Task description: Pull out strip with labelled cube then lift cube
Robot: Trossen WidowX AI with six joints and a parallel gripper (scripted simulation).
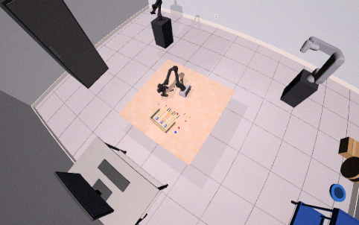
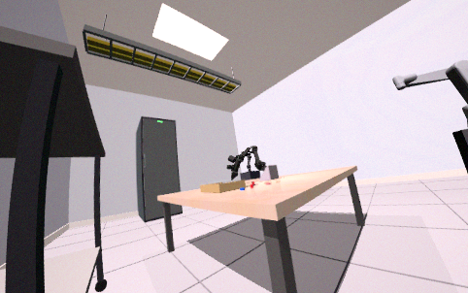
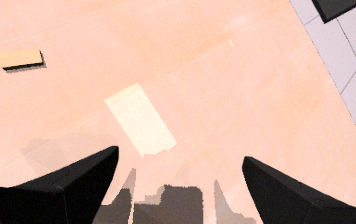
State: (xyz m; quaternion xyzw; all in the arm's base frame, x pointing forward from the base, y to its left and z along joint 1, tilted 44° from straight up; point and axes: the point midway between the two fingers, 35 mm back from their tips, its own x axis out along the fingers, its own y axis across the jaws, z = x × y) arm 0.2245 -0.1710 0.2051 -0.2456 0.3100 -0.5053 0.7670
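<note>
Now: the tan block 490 mm to the left of my gripper tip, 60 mm below it and 60 mm ahead of it. The rest, counted from my gripper tip: pink block 580 mm to the left, 140 mm ahead, 60 mm below.
</note>
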